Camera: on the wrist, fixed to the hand. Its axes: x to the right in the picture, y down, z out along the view.
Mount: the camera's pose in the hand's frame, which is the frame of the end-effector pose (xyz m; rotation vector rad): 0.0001 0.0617 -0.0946 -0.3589 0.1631 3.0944
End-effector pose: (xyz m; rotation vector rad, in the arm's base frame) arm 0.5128 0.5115 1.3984 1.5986 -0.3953 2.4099
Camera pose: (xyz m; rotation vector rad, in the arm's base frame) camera 0.4108 0.4859 1.3572 0.4013 1.3804 -0.2900
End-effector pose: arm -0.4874 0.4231 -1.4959 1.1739 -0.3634 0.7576
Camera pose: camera -0.5421 0.5216 -1.4879 0.7119 1.4466 -2.0461
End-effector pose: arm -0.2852 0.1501 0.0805 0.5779 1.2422 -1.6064
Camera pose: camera -0.2478 0.2370 0.0188 1.1040 -0.2908 1.2492
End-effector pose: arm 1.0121 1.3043 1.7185 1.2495 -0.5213 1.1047
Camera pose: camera 0.9358 1.3875 1.7205 0.8100 1.4392 -1.6315
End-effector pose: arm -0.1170 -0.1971 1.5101 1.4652 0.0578 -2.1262
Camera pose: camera -0.0081 -0.2177 1.4882 0.0780 -0.9168 0.6231
